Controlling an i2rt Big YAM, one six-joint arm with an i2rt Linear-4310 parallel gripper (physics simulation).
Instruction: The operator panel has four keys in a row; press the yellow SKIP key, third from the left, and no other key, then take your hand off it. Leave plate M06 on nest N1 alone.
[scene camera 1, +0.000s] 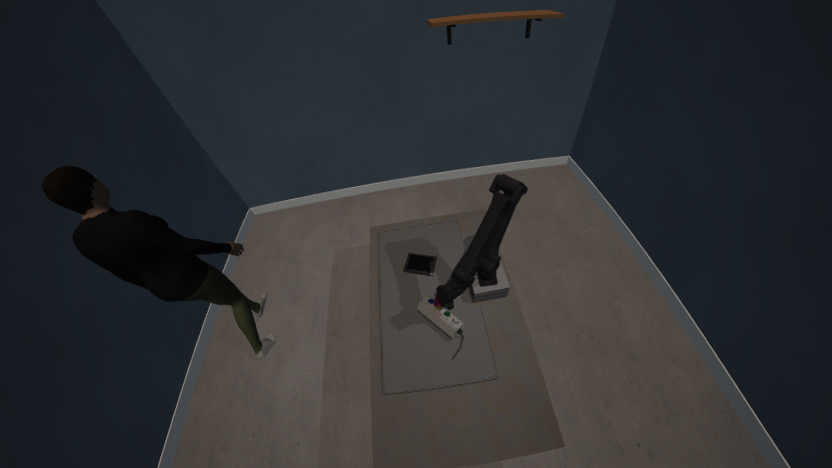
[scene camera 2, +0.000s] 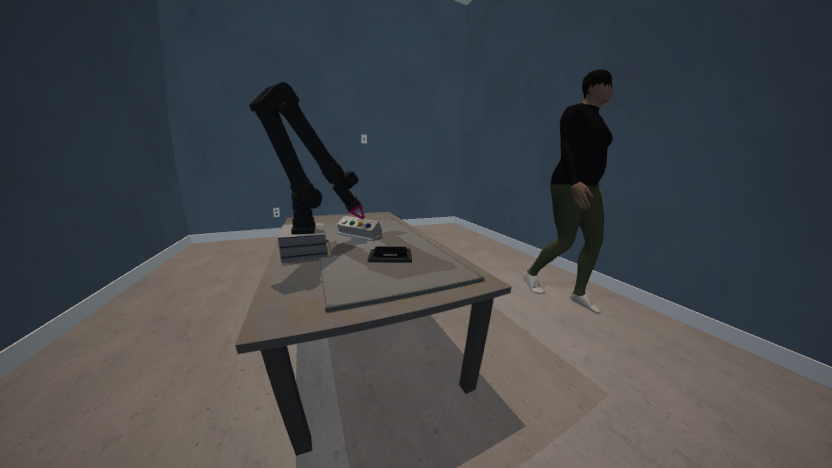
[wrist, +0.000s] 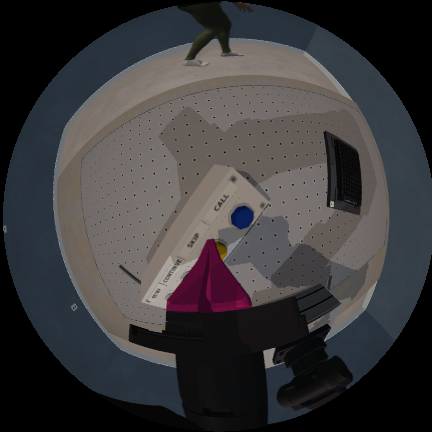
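Seen in the pictures: gripper, fingertip midpoint: (scene camera 1: 434, 305) (scene camera 2: 363, 218) (wrist: 211, 242); arm's base, origin of the base link: (scene camera 1: 486, 275) (scene camera 2: 304, 229) (wrist: 300, 344).
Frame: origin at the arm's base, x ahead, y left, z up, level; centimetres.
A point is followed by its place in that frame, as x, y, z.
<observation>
The light operator panel (scene camera 1: 435, 321) @[26.8, 19.6, -3.8] (scene camera 2: 356, 231) @[22.9, 14.0, -6.1] (wrist: 200, 200) @[30.6, 14.0, -1.6] sits at an angle on the perforated board. The yellow SKIP key (scene camera 1: 439, 307) @[24.4, 13.6, -2.0] (scene camera 2: 359, 224) @[24.3, 12.8, -2.3] (wrist: 220, 250) @[24.7, 12.8, -2.0] is partly covered by the magenta fingers in the wrist view. My gripper (scene camera 1: 436, 300) @[26.4, 13.3, 0.3] (scene camera 2: 361, 216) @[26.4, 13.3, 0.3] (wrist: 211, 242) @[26.4, 13.3, 0.3] is shut and empty, its tip right over or at the SKIP key; contact cannot be told. The blue CALL key (scene camera 2: 367, 225) @[27.8, 9.6, -2.2] (wrist: 242, 217) @[28.1, 9.9, -1.8] is uncovered. The green CONTINUE key (scene camera 1: 446, 313) @[21.4, 17.0, -1.8] (scene camera 2: 352, 222) @[21.3, 16.6, -2.1] and white RETRY key (scene camera 1: 455, 320) @[17.7, 20.7, -1.8] (scene camera 2: 344, 222) @[17.5, 19.4, -2.5] are mostly hidden by the fingers in the wrist view.
A dark nest with a dark plate (scene camera 1: 420, 263) @[32.7, -15.2, -7.3] (scene camera 2: 390, 253) @[32.0, -19.0, -6.2] (wrist: 349, 175) @[32.2, -14.2, -6.3] lies apart from the panel; its labels are unreadable. A cable (scene camera 1: 458, 346) (wrist: 129, 274) @[18.6, 33.6, -8.3] leaves the panel's far end. A person (scene camera 1: 145, 250) (scene camera 2: 583, 157) (wrist: 210, 32) is beyond the table (scene camera 2: 279, 308) @[-3.6, -41.4, -10.1].
</observation>
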